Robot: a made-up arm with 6 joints. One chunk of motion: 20 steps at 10 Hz.
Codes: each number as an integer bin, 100 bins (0 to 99) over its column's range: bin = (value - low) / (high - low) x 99, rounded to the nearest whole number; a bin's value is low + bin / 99 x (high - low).
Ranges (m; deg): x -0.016..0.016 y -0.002..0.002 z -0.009..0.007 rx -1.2..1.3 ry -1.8..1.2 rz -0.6..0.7
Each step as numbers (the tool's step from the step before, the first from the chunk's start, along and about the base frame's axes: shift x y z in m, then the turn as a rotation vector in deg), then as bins.
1 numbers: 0.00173 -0.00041 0.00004 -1.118 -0.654 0.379
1 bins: 55 39 56 3 38 75
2 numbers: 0.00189 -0.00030 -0.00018 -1.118 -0.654 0.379
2 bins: 55 42 55 3 38 75
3 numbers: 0.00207 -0.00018 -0.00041 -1.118 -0.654 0.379
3 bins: 56 45 53 3 38 75
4 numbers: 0.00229 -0.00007 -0.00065 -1.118 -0.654 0.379
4 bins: 57 48 52 3 38 75
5 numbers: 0.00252 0.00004 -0.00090 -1.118 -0.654 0.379
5 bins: 57 50 50 3 38 75
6 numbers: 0.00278 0.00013 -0.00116 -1.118 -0.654 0.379
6 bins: 58 53 49 3 38 75
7 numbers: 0.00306 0.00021 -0.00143 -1.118 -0.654 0.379
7 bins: 59 55 47 3 38 75
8 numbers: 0.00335 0.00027 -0.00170 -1.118 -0.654 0.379
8 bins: 60 56 45 3 38 75
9 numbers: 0.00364 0.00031 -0.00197 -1.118 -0.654 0.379
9 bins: 61 57 43 3 38 75
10 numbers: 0.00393 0.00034 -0.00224 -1.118 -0.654 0.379
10 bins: 62 58 42 3 38 75
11 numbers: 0.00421 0.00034 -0.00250 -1.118 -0.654 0.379
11 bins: 63 58 40 3 38 75
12 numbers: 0.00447 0.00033 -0.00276 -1.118 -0.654 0.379
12 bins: 63 58 39 3 38 75
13 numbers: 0.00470 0.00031 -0.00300 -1.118 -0.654 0.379
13 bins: 64 57 37 3 38 75
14 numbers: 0.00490 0.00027 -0.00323 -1.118 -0.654 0.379
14 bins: 65 56 36 3 38 75
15 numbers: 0.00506 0.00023 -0.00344 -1.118 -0.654 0.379
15 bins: 65 55 34 3 38 75
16 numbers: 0.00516 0.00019 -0.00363 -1.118 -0.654 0.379
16 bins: 65 54 33 3 38 75
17 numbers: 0.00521 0.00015 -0.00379 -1.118 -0.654 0.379
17 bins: 66 53 32 3 38 75
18 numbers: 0.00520 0.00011 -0.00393 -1.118 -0.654 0.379
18 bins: 66 52 31 3 38 75
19 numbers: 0.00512 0.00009 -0.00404 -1.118 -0.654 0.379
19 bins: 65 52 31 3 38 75
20 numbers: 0.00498 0.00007 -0.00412 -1.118 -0.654 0.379
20 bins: 65 51 30 3 38 75
